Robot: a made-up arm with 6 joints. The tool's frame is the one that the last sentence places. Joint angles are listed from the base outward.
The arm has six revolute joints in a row. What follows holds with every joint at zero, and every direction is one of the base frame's.
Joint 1 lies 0.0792 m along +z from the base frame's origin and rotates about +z.
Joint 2 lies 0.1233 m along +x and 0.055 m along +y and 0.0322 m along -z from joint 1 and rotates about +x.
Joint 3 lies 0.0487 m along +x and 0.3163 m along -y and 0.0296 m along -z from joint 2 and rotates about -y.
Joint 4 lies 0.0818 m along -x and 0.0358 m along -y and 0.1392 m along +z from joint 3 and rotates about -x.
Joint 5 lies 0.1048 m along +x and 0.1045 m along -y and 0.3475 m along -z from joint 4 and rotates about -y.
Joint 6 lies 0.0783 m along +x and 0.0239 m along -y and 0.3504 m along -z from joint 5 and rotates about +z.
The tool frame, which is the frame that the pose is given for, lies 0.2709 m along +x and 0.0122 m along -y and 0.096 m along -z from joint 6; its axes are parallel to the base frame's.
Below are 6 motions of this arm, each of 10 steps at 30 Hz.
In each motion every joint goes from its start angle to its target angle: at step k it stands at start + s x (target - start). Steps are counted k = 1, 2, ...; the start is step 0. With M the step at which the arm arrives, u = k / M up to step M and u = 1 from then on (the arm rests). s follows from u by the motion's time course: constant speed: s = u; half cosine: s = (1 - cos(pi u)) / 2; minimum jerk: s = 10 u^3 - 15 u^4 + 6 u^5.
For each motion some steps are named. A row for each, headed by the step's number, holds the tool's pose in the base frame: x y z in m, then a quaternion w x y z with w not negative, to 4 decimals.
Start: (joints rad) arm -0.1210 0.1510 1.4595 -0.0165 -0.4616 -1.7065
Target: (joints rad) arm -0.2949 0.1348 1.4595 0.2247 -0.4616 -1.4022
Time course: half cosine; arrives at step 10
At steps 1, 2, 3, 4, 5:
1: 0.6920 -0.7315 -0.3070 0.5107 0.3869 -0.2882 -0.7116
2: 0.6773 -0.7544 -0.3027 0.5090 0.3777 -0.2981 -0.7137
3: 0.6530 -0.7893 -0.2959 0.5062 0.3630 -0.3131 -0.7169
4: 0.6202 -0.8316 -0.2869 0.5027 0.3435 -0.3311 -0.7209
5: 0.5811 -0.8761 -0.2766 0.4987 0.3210 -0.3498 -0.7252

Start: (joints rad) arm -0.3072 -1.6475 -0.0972 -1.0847 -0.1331 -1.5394
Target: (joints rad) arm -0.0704 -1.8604 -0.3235 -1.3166 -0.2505 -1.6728
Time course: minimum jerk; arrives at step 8
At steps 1, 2, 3, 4, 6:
1: -0.0288 -0.5912 -0.0742 0.5235 -0.2659 -0.0977 -0.8036
2: -0.0314 -0.5782 -0.0780 0.5178 -0.2661 -0.0962 -0.8074
3: -0.0361 -0.5528 -0.0858 0.5064 -0.2657 -0.0940 -0.8149
4: -0.0414 -0.5197 -0.0972 0.4916 -0.2636 -0.0925 -0.8248
6: -0.0475 -0.4624 -0.1212 0.4661 -0.2554 -0.0931 -0.8419

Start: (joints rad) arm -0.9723 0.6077 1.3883 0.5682 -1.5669 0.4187
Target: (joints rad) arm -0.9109 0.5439 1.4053 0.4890 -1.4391 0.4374
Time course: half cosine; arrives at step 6
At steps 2, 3, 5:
2: 0.0832 -0.5898 -0.7895 0.8315 0.2862 -0.0496 -0.4735
3: 0.0951 -0.6152 -0.7733 0.8431 0.2662 -0.0589 -0.4634
5: 0.1185 -0.6567 -0.7424 0.8620 0.2319 -0.0758 -0.4444

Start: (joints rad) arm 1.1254 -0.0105 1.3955 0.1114 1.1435 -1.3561
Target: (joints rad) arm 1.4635 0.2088 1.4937 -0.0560 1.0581 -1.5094
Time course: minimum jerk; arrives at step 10
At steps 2, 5, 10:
2: 0.8726 0.1443 0.4472 0.2934 0.8911 -0.3438 -0.0402
5: 0.8613 0.3123 0.3654 0.2898 0.9343 -0.1955 -0.0699
10: 0.7922 0.5005 0.2812 0.2839 0.9533 -0.0229 -0.1002

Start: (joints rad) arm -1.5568 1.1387 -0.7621 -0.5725 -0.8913 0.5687
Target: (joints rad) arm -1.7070 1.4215 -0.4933 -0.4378 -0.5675 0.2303
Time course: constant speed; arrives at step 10
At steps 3, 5, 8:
3: 0.5473 0.2657 -0.0368 0.5725 0.7687 -0.2701 0.0915
5: 0.6146 0.2039 -0.0596 0.5874 0.7506 -0.2998 0.0413
8: 0.7007 0.0895 -0.0838 0.5943 0.7246 -0.3469 -0.0377

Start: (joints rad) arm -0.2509 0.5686 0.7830 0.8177 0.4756 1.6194
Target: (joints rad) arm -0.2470 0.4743 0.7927 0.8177 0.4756 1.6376
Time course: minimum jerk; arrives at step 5
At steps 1, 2, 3, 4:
1: 0.5475 -0.6802 -0.4830 0.7683 -0.5058 -0.1600 0.3581
2: 0.5447 -0.6925 -0.4687 0.7617 -0.5147 -0.1528 0.3627
3: 0.5409 -0.7092 -0.4480 0.7520 -0.5271 -0.1427 0.3691
4: 0.5383 -0.7206 -0.4329 0.7450 -0.5358 -0.1354 0.3735

